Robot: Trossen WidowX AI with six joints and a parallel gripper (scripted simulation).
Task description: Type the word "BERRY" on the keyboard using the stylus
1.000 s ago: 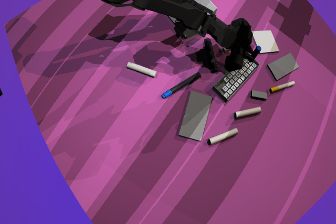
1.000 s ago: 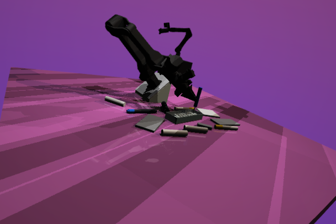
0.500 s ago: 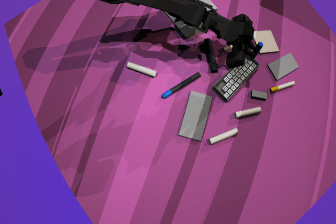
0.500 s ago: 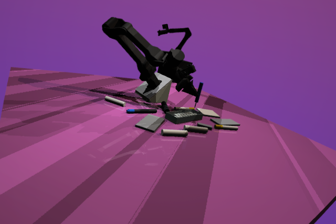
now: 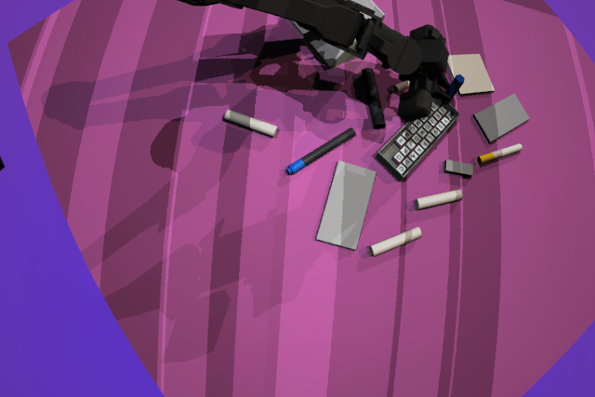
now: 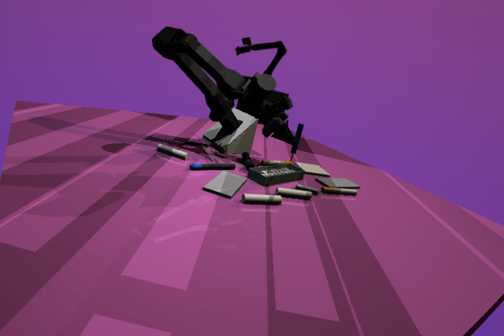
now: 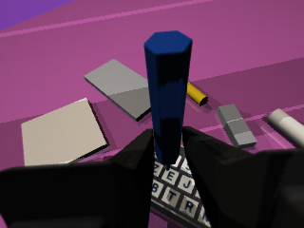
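The small grey block lies 11 cm ahead of my gripper tip, 10 cm below it and 4 cm to the right of it. The rest, counted from my gripper tip: blue stylus 2 cm below; white pad 15 cm to the left, 10 cm below, 2 cm behind; blue-tipped black marker 25 cm to the right, 10 cm below, 8 cm behind.
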